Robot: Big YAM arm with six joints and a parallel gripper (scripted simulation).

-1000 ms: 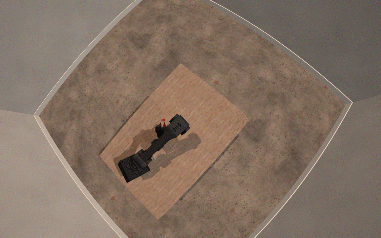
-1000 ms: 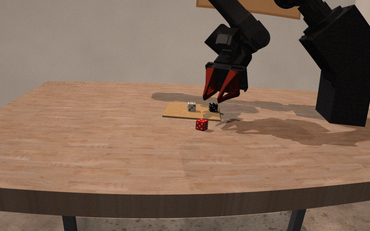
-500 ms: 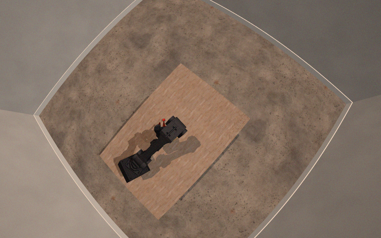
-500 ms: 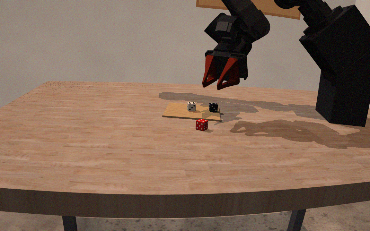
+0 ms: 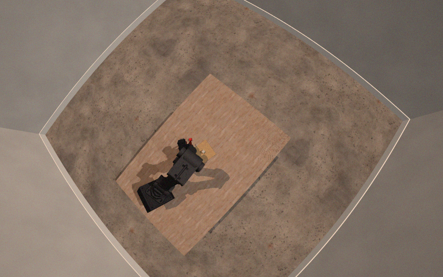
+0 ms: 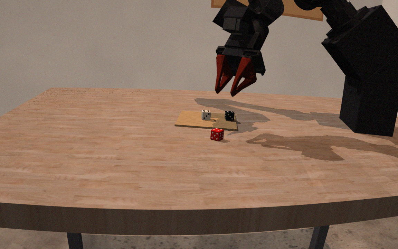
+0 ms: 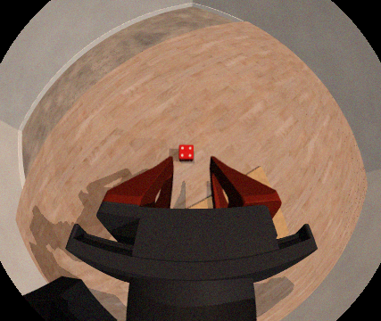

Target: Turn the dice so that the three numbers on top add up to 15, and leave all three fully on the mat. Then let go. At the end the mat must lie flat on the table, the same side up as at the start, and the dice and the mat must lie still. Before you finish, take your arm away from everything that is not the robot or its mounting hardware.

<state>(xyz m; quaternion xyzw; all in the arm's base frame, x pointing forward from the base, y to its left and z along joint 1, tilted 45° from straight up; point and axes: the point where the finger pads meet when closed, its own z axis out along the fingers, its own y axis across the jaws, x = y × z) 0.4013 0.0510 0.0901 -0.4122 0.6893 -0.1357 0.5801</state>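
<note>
Now: hand 2 cm short of the red die, 2 cm to the right of it and 9 cm above it. The rest, counted from my hand: tan mat 2 cm behind, 11 cm to the right, 9 cm below; then black die 7 cm behind, 10 cm to the right, 8 cm below; then white die 2 cm behind, 11 cm to the right, 8 cm below.
</note>
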